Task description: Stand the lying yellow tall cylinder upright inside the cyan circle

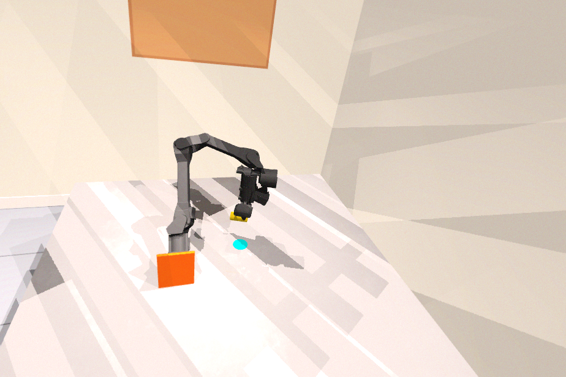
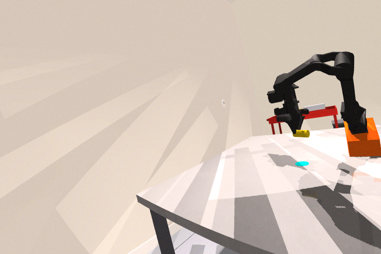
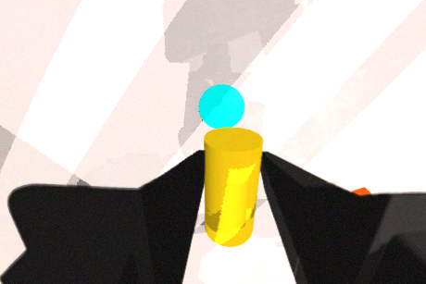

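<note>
Now: gripper tip 150 mm above the cyan circle. Round my gripper tip: yellow cylinder 20 mm behind, 10 mm to the left.
</note>
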